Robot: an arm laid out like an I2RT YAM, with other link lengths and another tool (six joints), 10 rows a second.
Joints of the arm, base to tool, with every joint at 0 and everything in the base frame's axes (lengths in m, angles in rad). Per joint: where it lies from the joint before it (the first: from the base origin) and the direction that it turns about. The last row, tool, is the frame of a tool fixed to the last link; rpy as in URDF.
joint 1: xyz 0 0 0.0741 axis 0 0 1
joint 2: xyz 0.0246 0.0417 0.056 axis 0 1 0
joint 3: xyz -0.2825 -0.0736 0 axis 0 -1 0
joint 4: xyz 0.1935 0.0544 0.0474 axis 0 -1 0
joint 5: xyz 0.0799 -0.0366 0.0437 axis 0 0 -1
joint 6: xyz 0.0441 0 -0.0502 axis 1 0 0
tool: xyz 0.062 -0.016 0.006 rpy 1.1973 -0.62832 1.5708
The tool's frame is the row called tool.
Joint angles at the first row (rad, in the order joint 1, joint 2, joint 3, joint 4, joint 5, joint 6):
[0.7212, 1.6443, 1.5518, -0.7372, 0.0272, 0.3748]
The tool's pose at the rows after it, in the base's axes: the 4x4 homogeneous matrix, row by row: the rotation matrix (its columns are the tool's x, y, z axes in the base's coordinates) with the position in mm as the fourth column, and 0 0 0 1 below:
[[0.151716, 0.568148, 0.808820, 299.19], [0.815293, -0.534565, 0.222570, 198.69], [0.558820, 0.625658, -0.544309, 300.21], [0, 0, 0, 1]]
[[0.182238, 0.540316, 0.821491, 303.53], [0.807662, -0.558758, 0.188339, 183.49], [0.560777, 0.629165, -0.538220, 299.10], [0, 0, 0, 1]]
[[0.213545, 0.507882, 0.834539, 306.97], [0.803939, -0.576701, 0.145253, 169.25], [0.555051, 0.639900, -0.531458, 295.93], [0, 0, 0, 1]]
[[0.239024, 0.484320, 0.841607, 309.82], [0.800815, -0.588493, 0.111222, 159.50], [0.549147, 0.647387, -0.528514, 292.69], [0, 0, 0, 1]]
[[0.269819, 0.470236, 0.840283, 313.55], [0.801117, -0.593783, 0.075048, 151.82], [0.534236, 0.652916, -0.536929, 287.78], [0, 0, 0, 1]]
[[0.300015, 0.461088, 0.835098, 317.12], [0.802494, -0.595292, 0.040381, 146.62], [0.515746, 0.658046, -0.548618, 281.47], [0, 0, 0, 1]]
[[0.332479, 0.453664, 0.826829, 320.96], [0.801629, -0.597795, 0.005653, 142.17], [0.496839, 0.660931, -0.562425, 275.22], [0, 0, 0, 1]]
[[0.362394, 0.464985, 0.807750, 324.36], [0.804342, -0.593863, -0.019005, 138.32], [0.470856, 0.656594, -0.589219, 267.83], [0, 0, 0, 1]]
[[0.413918, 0.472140, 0.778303, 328.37], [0.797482, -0.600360, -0.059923, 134.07], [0.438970, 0.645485, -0.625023, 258.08], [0, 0, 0, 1]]
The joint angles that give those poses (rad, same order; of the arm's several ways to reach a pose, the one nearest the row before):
[0.6827, 1.6245, 1.5301, -0.7320, 0.0322, 0.3754]
[0.6428, 1.6043, 1.4989, -0.7146, 0.0368, 0.3749]
[0.6098, 1.5869, 1.4616, -0.6923, 0.0555, 0.3749]
[0.5866, 1.5791, 1.4367, -0.6762, 0.0709, 0.3768]
[0.5668, 1.5860, 1.4275, -0.6758, 0.0863, 0.3804]
[0.5539, 1.5999, 1.4210, -0.6768, 0.1040, 0.3867]
[0.5422, 1.6182, 1.4212, -0.6825, 0.1208, 0.3969]
[0.5280, 1.6436, 1.4324, -0.7063, 0.1219, 0.4003]
[0.5141, 1.6801, 1.4512, -0.7402, 0.1299, 0.4246]

